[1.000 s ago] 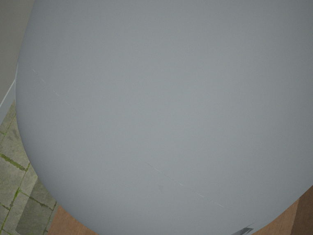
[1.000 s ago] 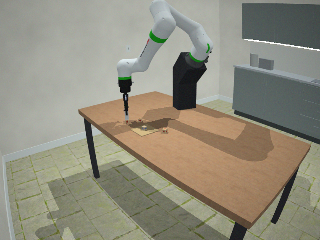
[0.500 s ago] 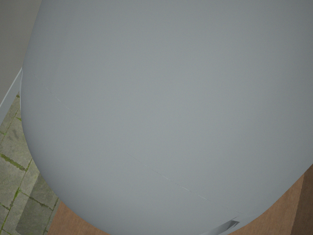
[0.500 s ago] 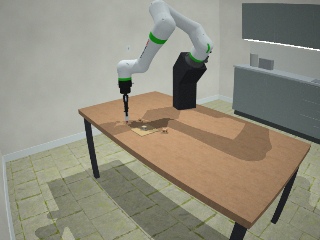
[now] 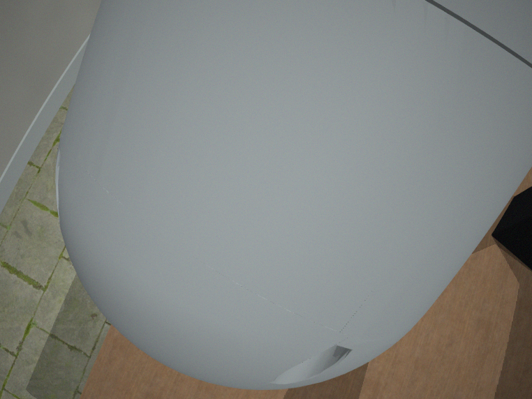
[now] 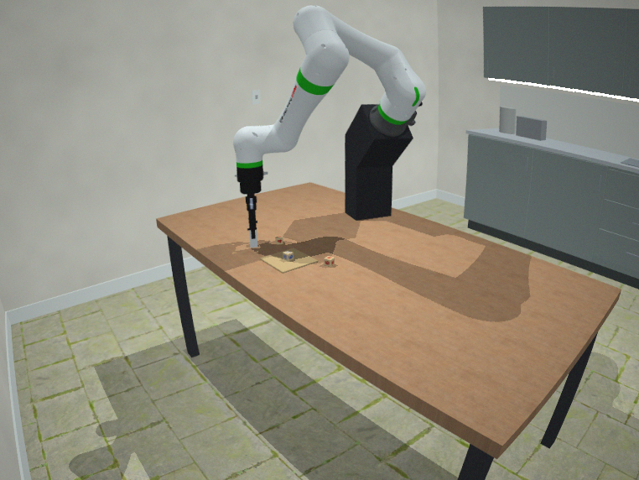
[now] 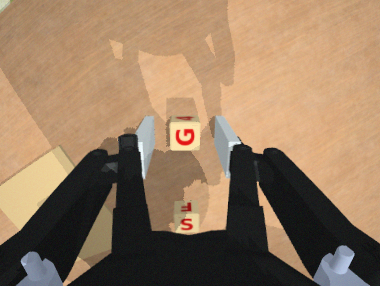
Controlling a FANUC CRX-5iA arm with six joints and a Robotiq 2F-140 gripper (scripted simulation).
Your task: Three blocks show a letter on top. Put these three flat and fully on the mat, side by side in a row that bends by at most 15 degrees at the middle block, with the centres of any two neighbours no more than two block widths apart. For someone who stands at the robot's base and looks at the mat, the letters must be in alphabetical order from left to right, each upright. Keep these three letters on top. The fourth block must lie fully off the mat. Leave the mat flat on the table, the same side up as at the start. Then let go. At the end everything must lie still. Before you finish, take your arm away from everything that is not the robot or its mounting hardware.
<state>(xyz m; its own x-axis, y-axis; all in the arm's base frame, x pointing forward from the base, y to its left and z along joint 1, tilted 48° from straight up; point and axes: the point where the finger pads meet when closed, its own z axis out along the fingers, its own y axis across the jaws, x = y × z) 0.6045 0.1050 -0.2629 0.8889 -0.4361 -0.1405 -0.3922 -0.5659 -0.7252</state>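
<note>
My hand is 2 cm above the red g block. Also, from my hand: tan mat (19 cm to the left, 4 cm behind, 3 cm below); then red s block (9 cm behind, 4 cm to the left, 2 cm below); then blue j block (19 cm to the left, 4 cm behind, 2 cm below).
</note>
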